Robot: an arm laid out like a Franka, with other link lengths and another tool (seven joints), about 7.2 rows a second.
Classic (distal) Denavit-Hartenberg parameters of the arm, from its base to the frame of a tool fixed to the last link. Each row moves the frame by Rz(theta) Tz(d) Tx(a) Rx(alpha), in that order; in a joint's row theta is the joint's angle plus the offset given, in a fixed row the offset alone. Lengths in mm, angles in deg.
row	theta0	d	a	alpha
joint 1	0	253.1	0	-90
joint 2	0	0	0	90
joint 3	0	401.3	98.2	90
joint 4	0	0	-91.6	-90
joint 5	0	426.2	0	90
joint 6	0	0	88.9	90
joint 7	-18.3	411.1	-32.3	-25.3
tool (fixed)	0	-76.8	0	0
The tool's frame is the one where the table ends.
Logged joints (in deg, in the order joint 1, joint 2, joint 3, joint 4, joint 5, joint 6, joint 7), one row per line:
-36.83, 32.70, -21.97, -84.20, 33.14, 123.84, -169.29
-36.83, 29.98, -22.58, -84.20, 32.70, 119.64, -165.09
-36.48, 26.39, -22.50, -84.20, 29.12, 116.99, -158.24
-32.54, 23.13, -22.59, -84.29, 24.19, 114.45, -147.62
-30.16, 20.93, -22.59, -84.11, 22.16, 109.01, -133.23
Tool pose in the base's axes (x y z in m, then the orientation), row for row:
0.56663, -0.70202, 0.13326, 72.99, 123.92, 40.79
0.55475, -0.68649, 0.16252, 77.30, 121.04, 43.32
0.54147, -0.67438, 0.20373, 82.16, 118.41, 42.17
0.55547, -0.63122, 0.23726, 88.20, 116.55, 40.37
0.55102, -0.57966, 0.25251, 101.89, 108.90, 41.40
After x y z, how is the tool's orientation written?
As a rotation vector, in degrees.
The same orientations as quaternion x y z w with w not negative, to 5 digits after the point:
0.47105, 0.79974, 0.26325, 0.26311
0.49776, 0.77941, 0.27895, 0.25875
0.52869, 0.76196, 0.27136, 0.25743
0.56393, 0.74520, 0.25812, 0.24502
0.64243, 0.68663, 0.26103, 0.21837

